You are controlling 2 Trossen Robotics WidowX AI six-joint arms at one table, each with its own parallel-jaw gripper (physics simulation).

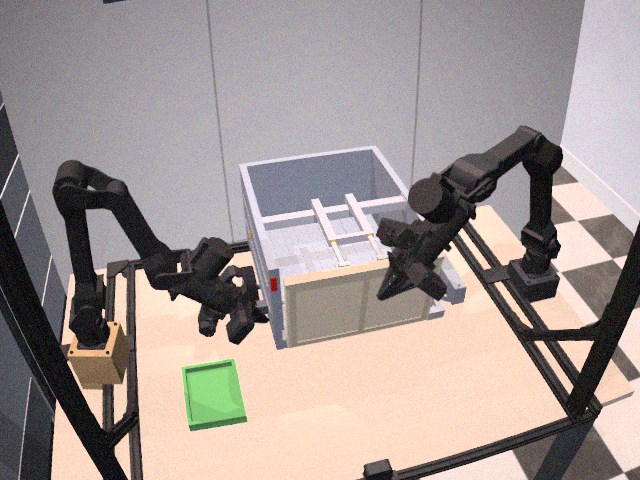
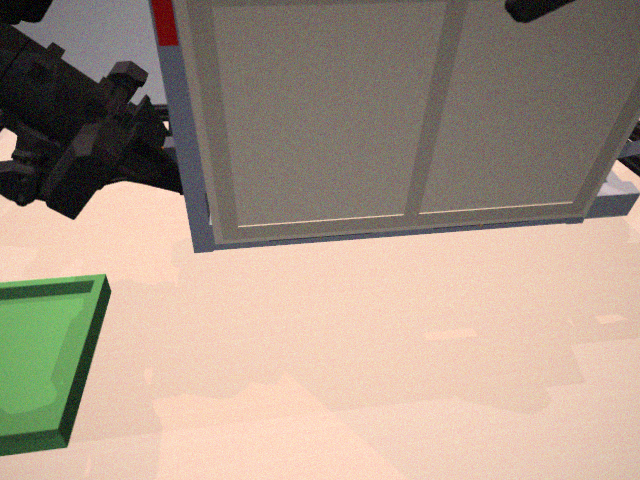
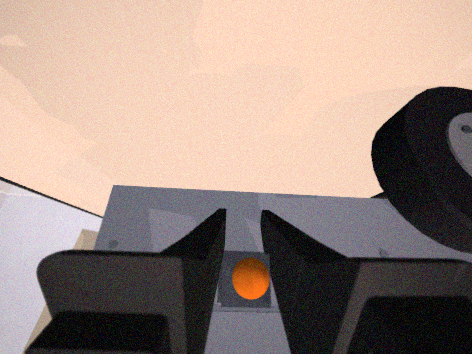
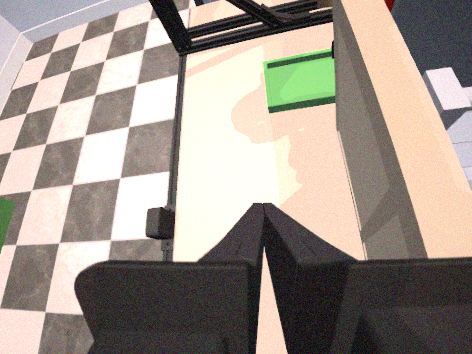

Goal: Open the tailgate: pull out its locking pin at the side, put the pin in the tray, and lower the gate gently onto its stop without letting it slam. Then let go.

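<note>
The beige tailgate stands about upright at the rear of the grey truck bed. My left gripper is at the bed's left side, shut on the locking pin, whose orange knob shows between its fingers; how deep the pin sits is hidden. My right gripper is shut and empty, its tips outside the gate's outer face near the upper right; contact cannot be told. The green tray lies on the table, front left of the truck.
A white ladder-like frame lies inside the bed, reaching toward the gate. A black wheel shows beside the left fingers. Black frame rails edge the table, with a small black block at the front.
</note>
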